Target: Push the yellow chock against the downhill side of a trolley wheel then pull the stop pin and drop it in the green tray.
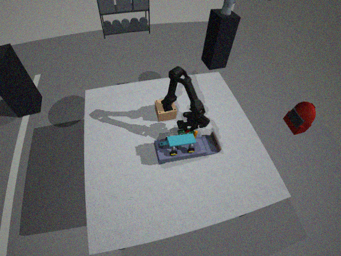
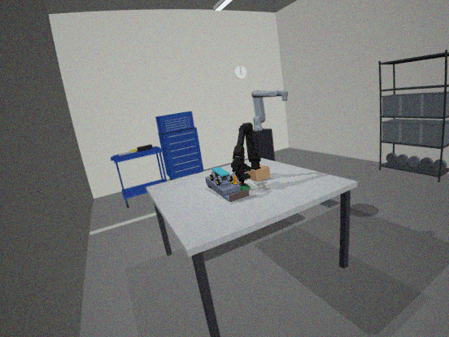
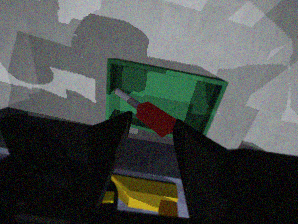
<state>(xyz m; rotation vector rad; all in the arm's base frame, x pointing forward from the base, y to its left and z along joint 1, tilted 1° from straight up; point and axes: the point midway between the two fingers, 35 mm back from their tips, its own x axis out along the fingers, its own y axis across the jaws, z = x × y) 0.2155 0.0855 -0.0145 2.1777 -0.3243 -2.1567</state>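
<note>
The red-headed stop pin lies 2 cm to the right of my gripper tip and 1 cm below it. The rest, counted from my gripper tip: yellow chock: 7 cm ahead, 4 cm above; then teal trolley: 12 cm ahead, 11 cm to the right, 7 cm above; then grey ramp: 12 cm ahead, 10 cm to the right.
</note>
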